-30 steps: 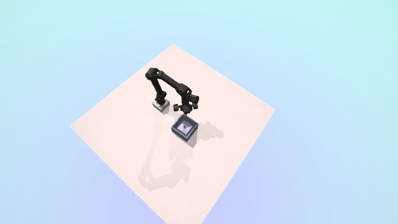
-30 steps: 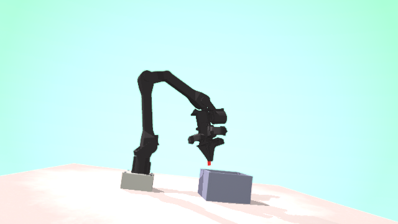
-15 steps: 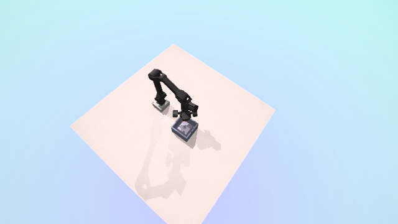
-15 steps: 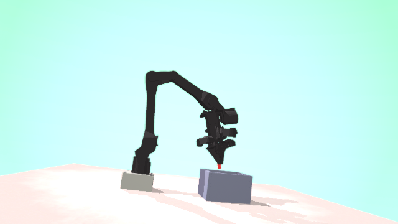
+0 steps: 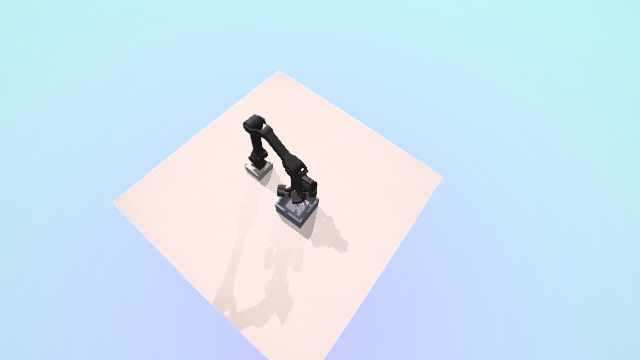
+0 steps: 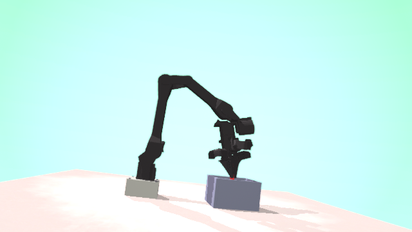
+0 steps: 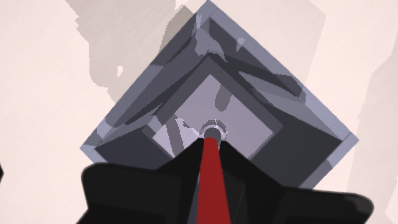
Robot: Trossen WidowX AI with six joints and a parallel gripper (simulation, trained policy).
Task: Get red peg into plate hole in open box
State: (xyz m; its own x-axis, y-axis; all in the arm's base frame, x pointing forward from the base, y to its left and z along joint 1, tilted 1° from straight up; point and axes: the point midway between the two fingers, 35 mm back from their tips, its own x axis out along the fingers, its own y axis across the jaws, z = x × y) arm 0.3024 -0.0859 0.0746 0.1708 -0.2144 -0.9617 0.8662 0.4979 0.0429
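Now: gripper tip 2 cm below the red peg, 1 cm to the right of it and 1 cm past it. From my gripper tip the other things lie so: blue-grey box 7 cm below.
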